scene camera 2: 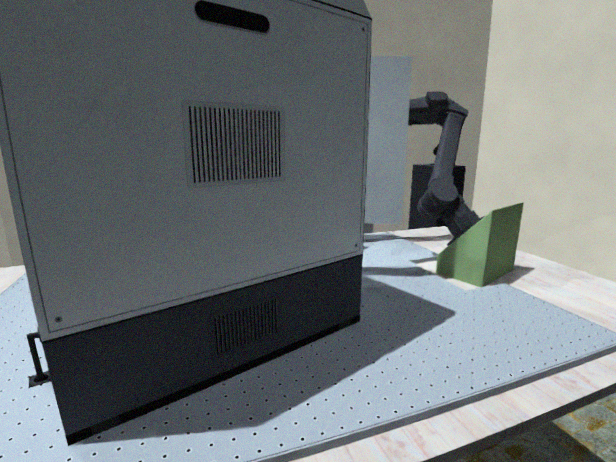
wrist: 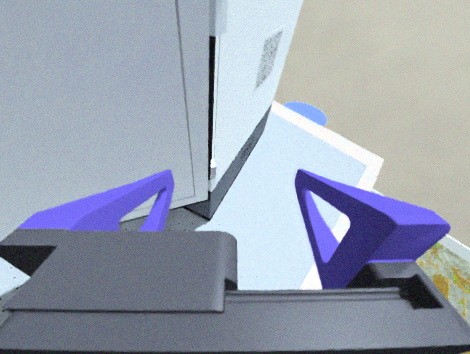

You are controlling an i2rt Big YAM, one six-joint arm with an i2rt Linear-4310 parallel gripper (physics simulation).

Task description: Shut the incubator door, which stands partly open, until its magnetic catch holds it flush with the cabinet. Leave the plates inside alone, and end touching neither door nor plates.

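Where they show: gripper, between the fingertips: (wrist: 234, 176); arm's base, origin of its link: (scene camera 2: 471, 234).
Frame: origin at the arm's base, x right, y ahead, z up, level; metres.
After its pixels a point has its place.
The incubator cabinet (scene camera 2: 150, 240) {y 0.791, x -0.154, z 0.129 m} (wrist: 245, 65) {y 0.591, x 0.204, z 0.257 m} shows its vented back in the scene view and a pale side wall in the wrist view. Its door (scene camera 2: 389, 140) {y 0.263, x 0.054, z 0.242 m} (wrist: 100, 100) {y 0.399, x 0.173, z 0.258 m} stands out past the cabinet's right edge in the scene view, so it is open. In the wrist view the door's flat face fills the left, with a dark gap between its edge and the side wall. My gripper (wrist: 234, 176) {y 0.415, x 0.305, z 0.243 m} is open and empty. Its left finger overlaps the door's lower part in view; I cannot tell whether they touch. In the scene view the gripper is hidden behind the door. The plates are hidden.
The arm (scene camera 2: 450, 145) {y -0.083, x 0.165, z 0.232 m} rises from a green wedge mount (scene camera 2: 485, 250) {y 0.069, x -0.091, z -0.010 m} at the right. The cabinet stands on a perforated light-blue board (scene camera 2: 415, 360) {y 0.442, x -0.239, z -0.093 m} (wrist: 260, 240) {y 0.534, x 0.358, z -0.092 m} on a pale table. A black bracket (scene camera 2: 36, 357) {y 0.956, x -0.023, z -0.055 m} shows at the cabinet's lower left. A blue disc (wrist: 306, 112) lies past the table edge.
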